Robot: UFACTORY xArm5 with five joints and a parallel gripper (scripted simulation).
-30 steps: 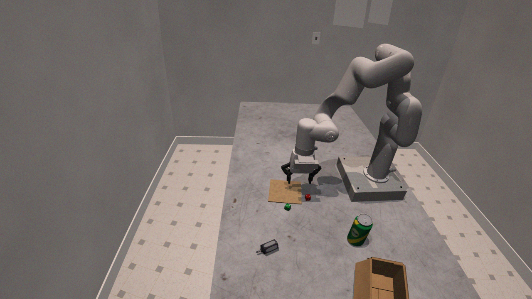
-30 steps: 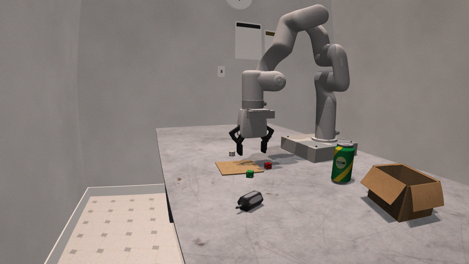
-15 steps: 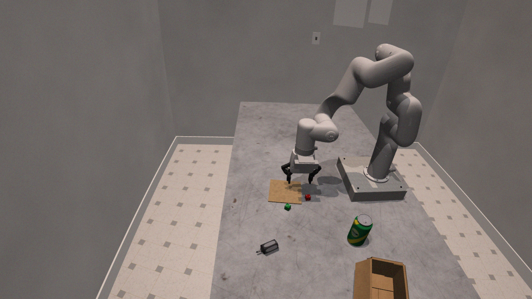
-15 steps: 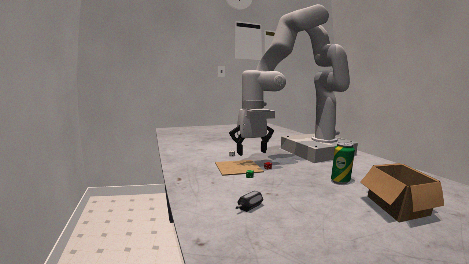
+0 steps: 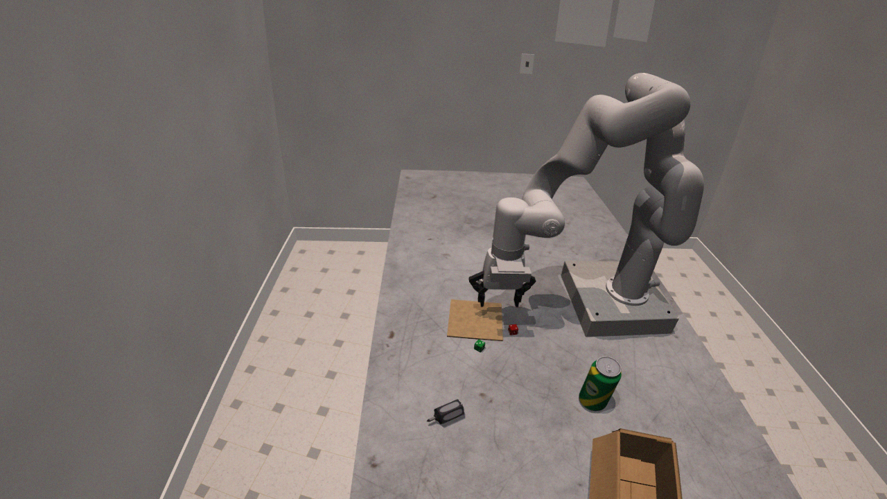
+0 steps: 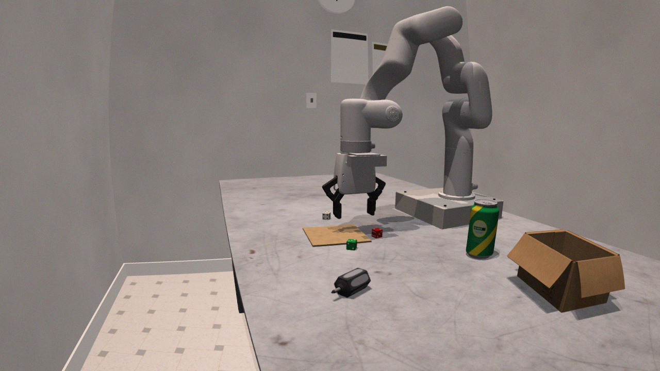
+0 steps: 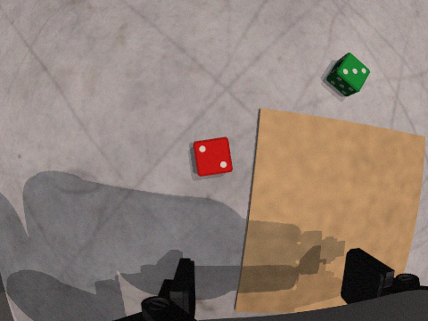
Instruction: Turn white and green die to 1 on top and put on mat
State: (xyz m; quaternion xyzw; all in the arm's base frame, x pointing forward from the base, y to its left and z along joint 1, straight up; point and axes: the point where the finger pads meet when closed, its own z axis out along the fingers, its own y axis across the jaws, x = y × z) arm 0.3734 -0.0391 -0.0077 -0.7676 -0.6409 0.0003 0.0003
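The tan mat lies 60 mm ahead of my hand, 10 mm to the left of it and 50 mm below it. From my hand the other things lie so: green die: 80 mm ahead, 110 mm to the left, 40 mm below; red die: 20 mm behind, 70 mm to the left, 40 mm below; white die: 10 mm ahead, 140 mm to the right, 40 mm below.
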